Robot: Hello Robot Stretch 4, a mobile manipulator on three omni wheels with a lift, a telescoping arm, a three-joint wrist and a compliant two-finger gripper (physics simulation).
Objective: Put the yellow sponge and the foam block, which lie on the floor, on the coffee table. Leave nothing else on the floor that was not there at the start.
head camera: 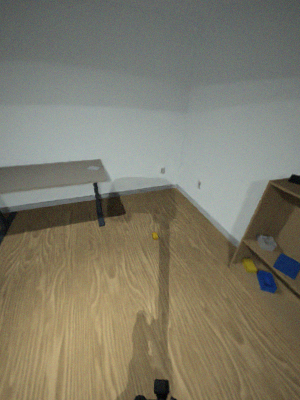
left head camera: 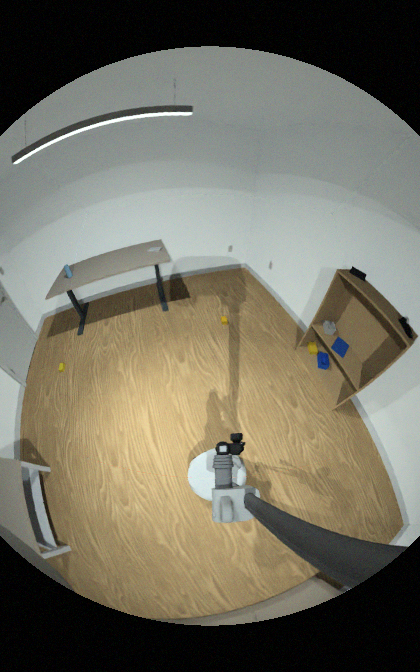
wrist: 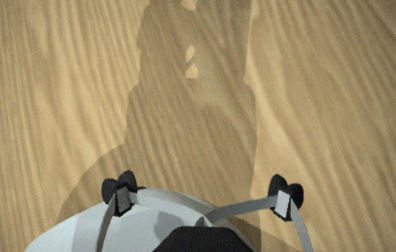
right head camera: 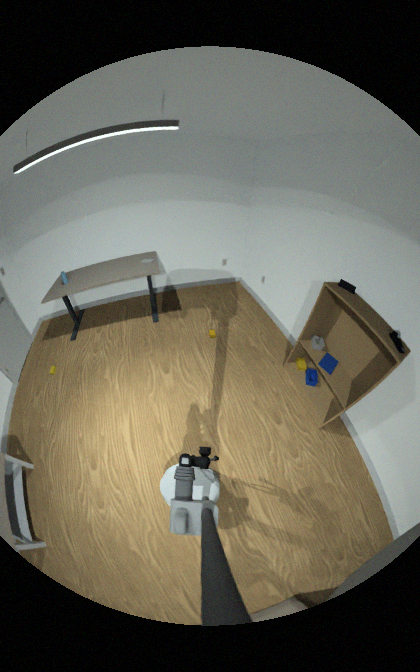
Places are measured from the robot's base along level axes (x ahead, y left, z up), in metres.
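Pixels of known places: gripper, fingertip midpoint: (wrist: 202,187).
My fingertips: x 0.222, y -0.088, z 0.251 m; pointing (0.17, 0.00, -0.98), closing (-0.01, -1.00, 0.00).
Observation:
Behind a point stands the place of what it marks.
A small orange-yellow block (head camera: 155,235) @(x 1.617, y -0.143, z 0.018 m) (left head camera: 224,320) @(x 1.597, y -0.146, z 0.017 m) (right head camera: 212,333) @(x 1.603, y -0.146, z 0.016 m) lies on the floor, ahead of the robot and to the right of the desk. A second small yellow block (left head camera: 61,367) @(x 0.869, y 1.792, z 0.013 m) (right head camera: 52,370) @(x 0.868, y 1.792, z 0.010 m) lies on the floor at the far left, near the door. I cannot tell which is the sponge and which the foam block. The low table with a grey-brown top (left head camera: 11,500) and white legs, at the left edge of both side head views, looks like the coffee table. My gripper (wrist: 202,187) @(x 0.222, y -0.088, z 0.251 m) is open and empty, pointing down over the floor beside the round white base.
A desk (head camera: 55,173) @(x 1.972, y 1.125, z 0.692 m) (left head camera: 115,261) @(x 1.918, y 1.131, z 0.692 m) (right head camera: 110,270) @(x 1.934, y 1.118, z 0.692 m) stands at the back wall with a blue bottle (left head camera: 68,271) @(x 1.714, y 1.705, z 0.769 m) (right head camera: 64,278) @(x 1.713, y 1.707, z 0.765 m) on it. An open wooden shelf (left head camera: 327,300) @(x 1.188, y -0.997, z 0.709 m) at the right holds yellow, blue and grey items. The robot's mast shadow crosses the floor.

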